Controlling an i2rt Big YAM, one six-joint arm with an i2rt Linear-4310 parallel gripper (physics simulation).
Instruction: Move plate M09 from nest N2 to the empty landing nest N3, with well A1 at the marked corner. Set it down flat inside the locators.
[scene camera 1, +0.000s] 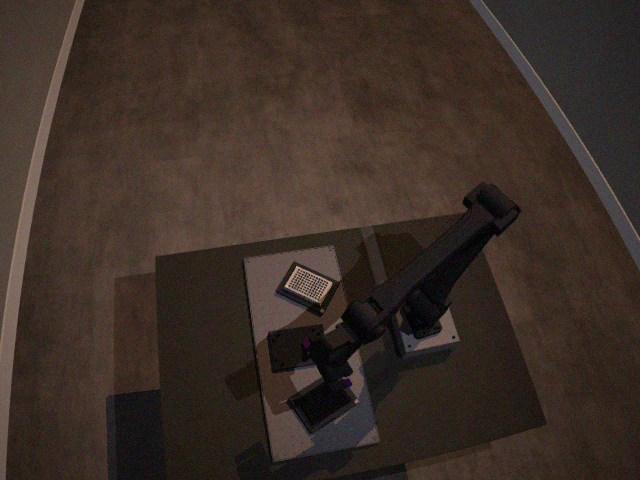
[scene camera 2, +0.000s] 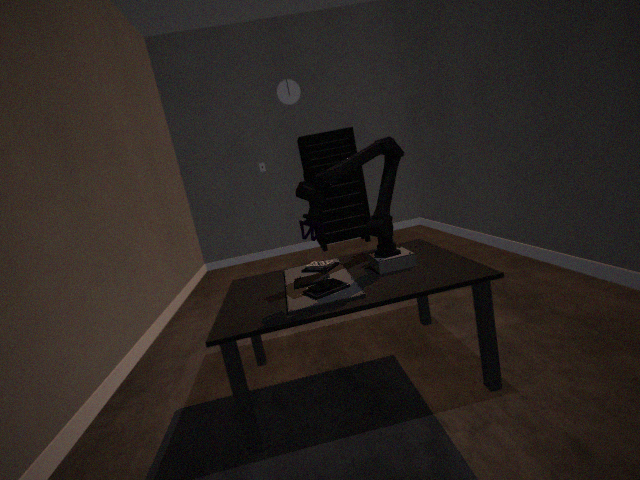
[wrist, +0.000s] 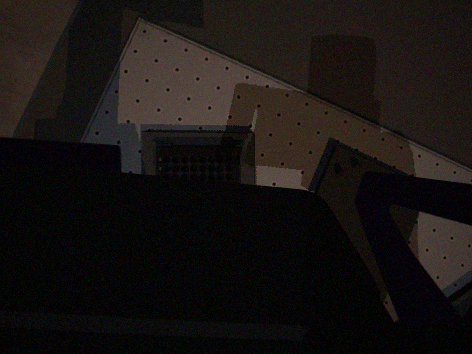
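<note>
A dark well plate (scene camera 1: 323, 403) (scene camera 2: 325, 287) (wrist: 198, 156) sits in the near nest on the pale pegboard (scene camera 1: 269, 305) (wrist: 171, 83). A flat dark empty nest (scene camera 1: 289, 350) (wrist: 343, 178) lies in the middle of the board. A white well plate (scene camera 1: 309, 285) (scene camera 2: 320, 265) sits in the far nest. My gripper (scene camera 1: 327, 364) (scene camera 2: 307, 228) has purple fingertips, is open and empty, and hangs high above the board between the empty nest and the dark plate. I cannot read any plate or nest labels. In the wrist view the gripper body hides the lower half.
The board lies on a dark table (scene camera 1: 465, 371) (scene camera 2: 439, 273). The arm's pale base block (scene camera 1: 429, 341) (scene camera 2: 392, 262) stands right of the board. A dark slatted panel (scene camera 2: 330, 154) stands behind the arm. A rug (scene camera 2: 310, 423) lies on the floor.
</note>
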